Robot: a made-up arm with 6 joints.
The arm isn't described. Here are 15 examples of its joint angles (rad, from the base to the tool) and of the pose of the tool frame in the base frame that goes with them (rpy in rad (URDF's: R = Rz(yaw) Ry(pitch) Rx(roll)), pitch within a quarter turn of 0, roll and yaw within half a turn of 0; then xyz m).
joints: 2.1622 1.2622 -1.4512 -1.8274 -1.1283 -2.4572
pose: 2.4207 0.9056 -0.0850 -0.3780 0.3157 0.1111
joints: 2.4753 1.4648 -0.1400 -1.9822 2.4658 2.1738
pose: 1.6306 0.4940 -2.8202 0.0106 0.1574 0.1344
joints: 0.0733 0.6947 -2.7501 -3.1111 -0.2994 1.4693
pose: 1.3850 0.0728 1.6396 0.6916 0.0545 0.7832
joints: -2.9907 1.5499 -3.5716 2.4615 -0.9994 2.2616
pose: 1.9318 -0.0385 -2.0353 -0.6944 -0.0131 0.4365
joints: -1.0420 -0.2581 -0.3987 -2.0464 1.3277 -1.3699
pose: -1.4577 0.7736 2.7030 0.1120 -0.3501 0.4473
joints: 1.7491 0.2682 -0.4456 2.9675 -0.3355 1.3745
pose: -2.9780 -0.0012 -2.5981 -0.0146 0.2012 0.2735
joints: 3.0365 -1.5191 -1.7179 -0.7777 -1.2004 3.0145
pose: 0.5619 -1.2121 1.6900 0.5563 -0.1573 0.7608
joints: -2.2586 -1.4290 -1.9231 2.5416 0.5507 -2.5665
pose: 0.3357 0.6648 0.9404 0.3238 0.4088 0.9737
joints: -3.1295 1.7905 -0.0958 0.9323 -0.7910 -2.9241
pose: -1.9307 -0.3256 -0.7883 0.0501 0.1171 0.1104
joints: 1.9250 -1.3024 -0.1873 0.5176 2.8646 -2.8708
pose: 2.1437 -1.2732 -0.3359 -0.0325 -0.0806 0.4966
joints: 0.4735 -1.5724 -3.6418 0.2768 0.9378 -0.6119
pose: -0.6700 1.0421 2.6305 -0.6988 -0.3459 0.1683
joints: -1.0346 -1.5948 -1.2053 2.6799 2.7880 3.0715
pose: 3.0062 0.6643 -1.5012 -0.1838 0.4176 0.7657
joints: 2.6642 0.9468 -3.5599 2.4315 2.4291 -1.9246
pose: 1.9862 -0.0125 0.6034 -0.3429 0.0722 0.9133
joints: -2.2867 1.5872 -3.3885 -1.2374 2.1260 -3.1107
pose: -1.9733 0.0546 0.3212 -0.5748 -0.4518 0.4198
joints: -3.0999 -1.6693 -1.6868 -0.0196 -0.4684 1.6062
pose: 0.6827 -0.0182 1.6208 0.6660 0.0252 0.7739
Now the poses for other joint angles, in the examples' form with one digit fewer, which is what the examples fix.
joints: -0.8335 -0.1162 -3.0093 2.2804 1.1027 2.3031
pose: -0.956 0.647 0.272 -0.024 0.096 1.238
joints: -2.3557 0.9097 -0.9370 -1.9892 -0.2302 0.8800
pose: -2.987 -0.158 -1.256 -0.193 -0.340 0.099
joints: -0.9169 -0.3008 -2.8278 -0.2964 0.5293 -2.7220
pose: 0.237 0.492 -0.735 -0.078 0.111 1.248
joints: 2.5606 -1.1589 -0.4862 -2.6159 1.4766 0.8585
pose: 0.367 -0.383 -2.891 -0.086 0.120 0.792
